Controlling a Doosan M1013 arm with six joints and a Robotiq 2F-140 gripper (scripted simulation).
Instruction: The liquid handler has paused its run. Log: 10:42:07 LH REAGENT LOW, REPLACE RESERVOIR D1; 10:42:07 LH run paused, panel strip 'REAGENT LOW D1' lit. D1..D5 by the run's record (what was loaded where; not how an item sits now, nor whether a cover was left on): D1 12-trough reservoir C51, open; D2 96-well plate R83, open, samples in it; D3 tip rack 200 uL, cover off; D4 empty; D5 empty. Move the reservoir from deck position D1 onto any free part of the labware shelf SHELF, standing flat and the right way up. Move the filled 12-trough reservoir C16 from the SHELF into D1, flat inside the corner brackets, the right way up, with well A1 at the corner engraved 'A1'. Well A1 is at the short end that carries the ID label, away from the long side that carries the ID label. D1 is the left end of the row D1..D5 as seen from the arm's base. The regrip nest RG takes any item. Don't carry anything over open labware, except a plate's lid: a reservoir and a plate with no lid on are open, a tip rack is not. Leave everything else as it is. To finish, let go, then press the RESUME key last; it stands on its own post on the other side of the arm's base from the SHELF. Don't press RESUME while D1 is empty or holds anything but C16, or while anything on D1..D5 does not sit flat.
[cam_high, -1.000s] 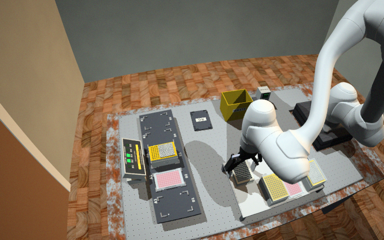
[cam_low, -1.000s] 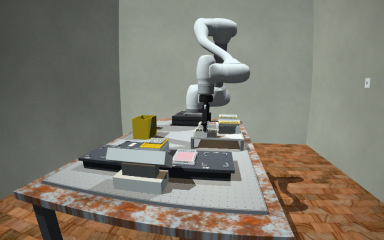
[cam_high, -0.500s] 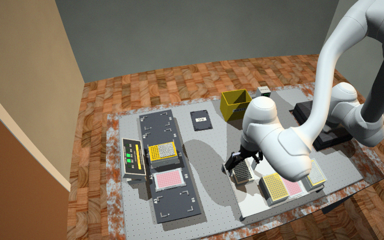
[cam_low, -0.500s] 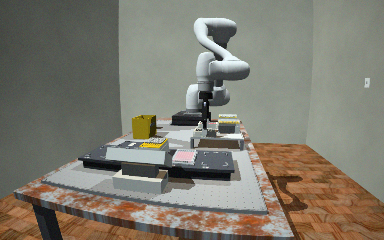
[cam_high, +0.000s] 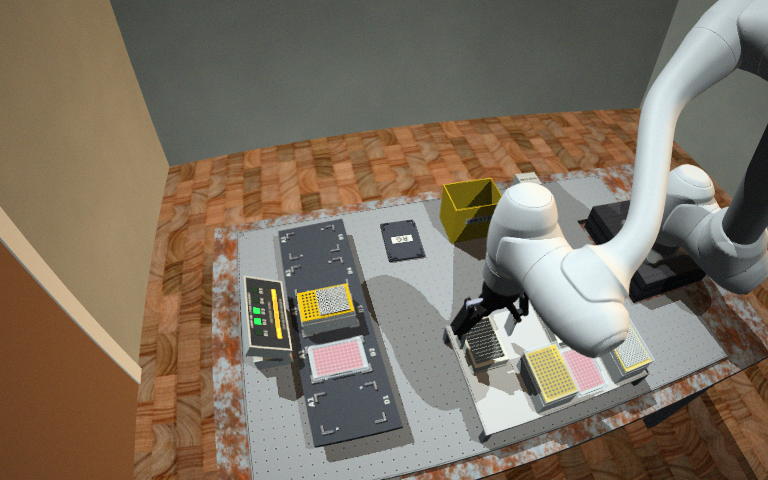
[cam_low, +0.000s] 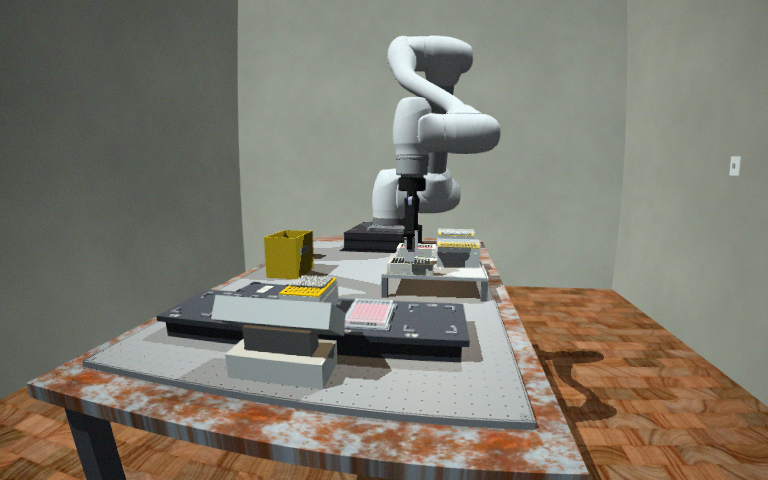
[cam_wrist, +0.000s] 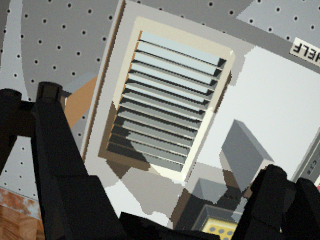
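Now: hand 50 mm above the cream 12-trough reservoir. The rest, counted from my hand: shelf label 160 mm behind, 100 mm to the right, 120 mm below; yellow tip rack 340 mm ahead, 160 mm to the right, 30 mm below; white shelf 170 mm behind, 60 mm to the left, 60 mm below.
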